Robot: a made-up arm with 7 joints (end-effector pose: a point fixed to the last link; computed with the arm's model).
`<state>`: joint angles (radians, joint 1 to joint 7).
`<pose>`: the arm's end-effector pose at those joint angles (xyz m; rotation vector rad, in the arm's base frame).
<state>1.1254 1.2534 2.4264 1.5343 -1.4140 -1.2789 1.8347</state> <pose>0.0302 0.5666 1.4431 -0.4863 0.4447 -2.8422</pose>
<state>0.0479 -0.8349 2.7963 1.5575 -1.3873 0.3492 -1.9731</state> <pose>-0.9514 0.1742 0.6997 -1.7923 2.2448 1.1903</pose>
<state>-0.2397 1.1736 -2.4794 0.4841 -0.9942 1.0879 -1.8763</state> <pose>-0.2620 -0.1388 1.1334 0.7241 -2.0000 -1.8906</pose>
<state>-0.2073 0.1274 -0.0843 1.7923 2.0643 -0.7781 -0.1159</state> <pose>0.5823 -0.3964 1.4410 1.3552 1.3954 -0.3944</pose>
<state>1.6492 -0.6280 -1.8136 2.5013 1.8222 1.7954 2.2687</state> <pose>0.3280 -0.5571 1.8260 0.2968 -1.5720 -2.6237</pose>
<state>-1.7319 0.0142 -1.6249 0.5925 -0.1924 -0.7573 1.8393</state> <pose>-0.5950 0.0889 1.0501 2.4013 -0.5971 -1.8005</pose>
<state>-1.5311 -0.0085 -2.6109 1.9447 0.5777 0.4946 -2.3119</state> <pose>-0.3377 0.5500 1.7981 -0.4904 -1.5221 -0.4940</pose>
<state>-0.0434 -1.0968 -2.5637 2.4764 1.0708 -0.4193 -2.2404</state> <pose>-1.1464 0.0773 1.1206 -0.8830 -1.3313 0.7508</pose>
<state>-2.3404 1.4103 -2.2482 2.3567 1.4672 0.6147 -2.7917</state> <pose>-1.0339 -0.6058 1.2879 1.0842 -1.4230 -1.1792</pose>
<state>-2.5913 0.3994 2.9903 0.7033 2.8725 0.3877 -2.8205</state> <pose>0.5098 0.1060 1.0675 -1.1970 1.0753 -0.6293</pose>
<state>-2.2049 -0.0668 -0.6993 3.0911 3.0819 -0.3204 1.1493</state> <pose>-0.0506 0.0790 1.9973 0.1326 -0.2777 -0.0239</pose>
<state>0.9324 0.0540 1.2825 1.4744 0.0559 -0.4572 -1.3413</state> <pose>-0.3181 0.6022 1.6125 -0.7343 -0.8690 -0.3456</pose>
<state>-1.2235 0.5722 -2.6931 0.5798 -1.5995 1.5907 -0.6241</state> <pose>-0.1698 0.4095 1.1381 1.2321 1.4846 2.3946</pose>
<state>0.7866 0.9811 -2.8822 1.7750 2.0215 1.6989 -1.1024</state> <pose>0.5587 0.1048 1.8124 -1.5040 1.1231 -1.6326</pose>
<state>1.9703 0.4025 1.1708 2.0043 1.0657 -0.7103 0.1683</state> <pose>-0.5709 0.5694 1.5702 -1.3812 1.1626 2.0942</pose>
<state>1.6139 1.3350 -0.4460 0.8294 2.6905 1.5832 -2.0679</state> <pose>0.3223 0.5005 0.1939 -1.9811 0.9453 0.5899</pose>
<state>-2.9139 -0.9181 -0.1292 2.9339 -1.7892 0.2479 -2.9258</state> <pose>0.9093 0.2112 1.6702 -0.9531 -0.5507 -2.5061</pose>
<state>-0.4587 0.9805 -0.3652 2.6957 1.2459 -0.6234 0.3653</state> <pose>0.7873 -0.6628 1.4267 0.7992 0.8893 -0.9952</pose>
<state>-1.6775 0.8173 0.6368 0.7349 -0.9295 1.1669 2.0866</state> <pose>0.1774 -0.4281 0.4509 -0.8820 -2.0589 0.0406</pose>
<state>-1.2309 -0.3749 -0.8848 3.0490 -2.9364 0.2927 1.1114</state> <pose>-0.1779 0.4148 1.9963 -0.4626 0.2865 0.8867</pose>
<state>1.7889 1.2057 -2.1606 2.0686 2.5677 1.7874 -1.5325</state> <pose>0.1969 1.1019 1.4091 -1.7853 -0.8236 0.0056</pose>
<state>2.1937 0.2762 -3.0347 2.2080 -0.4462 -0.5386 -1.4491</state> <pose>0.0795 0.0995 1.9871 0.3121 0.3616 2.2191</pose>
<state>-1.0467 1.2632 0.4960 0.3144 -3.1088 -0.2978 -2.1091</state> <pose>0.0304 0.0045 0.5757 -0.1794 -2.1029 -1.1057</pose>
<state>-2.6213 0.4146 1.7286 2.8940 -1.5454 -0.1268 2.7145</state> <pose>-0.3348 -0.2751 1.9685 0.4611 0.0583 -1.0279</pose>
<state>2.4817 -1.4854 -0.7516 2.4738 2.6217 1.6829 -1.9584</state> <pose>1.0680 -0.6736 1.0886 1.7864 -0.4037 0.1911</pose>
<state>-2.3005 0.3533 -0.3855 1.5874 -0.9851 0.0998 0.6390</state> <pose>-0.8073 -0.5392 1.2660 -0.8646 -1.7480 1.0919</pose>
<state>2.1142 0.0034 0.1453 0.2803 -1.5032 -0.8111 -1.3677</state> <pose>-0.3146 0.1564 0.8792 0.4399 -2.1984 0.3418</pose>
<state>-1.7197 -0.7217 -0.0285 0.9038 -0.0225 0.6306 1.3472</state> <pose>-0.1177 -0.4177 1.4044 1.8718 1.5326 -1.0495</pose>
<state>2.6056 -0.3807 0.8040 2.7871 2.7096 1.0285 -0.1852</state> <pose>0.3283 -0.2487 2.0744 -0.4011 1.0456 -1.5068</pose>
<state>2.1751 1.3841 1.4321 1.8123 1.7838 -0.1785 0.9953</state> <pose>-0.9893 0.3625 0.6939 0.7268 -1.6813 0.0783</pose>
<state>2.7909 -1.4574 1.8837 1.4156 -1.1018 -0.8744 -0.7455</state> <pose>0.4898 -0.6940 0.5846 2.6628 -0.2240 0.3931</pose>
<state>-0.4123 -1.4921 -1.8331 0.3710 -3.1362 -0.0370 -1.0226</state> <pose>0.0158 -0.2858 0.6854 1.9773 -0.0380 1.3620</pose>
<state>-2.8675 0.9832 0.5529 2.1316 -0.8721 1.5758 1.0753</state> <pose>-1.0289 -0.4424 0.8063 -2.1538 -1.3820 -0.2606</pose>
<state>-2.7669 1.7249 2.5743 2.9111 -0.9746 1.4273 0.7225</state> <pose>-1.0688 -0.6602 0.6358 1.4440 0.8028 -0.2803</pose>
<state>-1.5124 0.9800 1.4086 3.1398 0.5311 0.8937 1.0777</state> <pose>0.0137 -1.0938 1.5224 0.6983 0.8241 0.4931</pose>
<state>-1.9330 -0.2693 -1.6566 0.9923 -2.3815 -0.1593 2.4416</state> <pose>-0.5556 0.2679 0.9934 -2.2179 -0.8673 1.0568</pose>
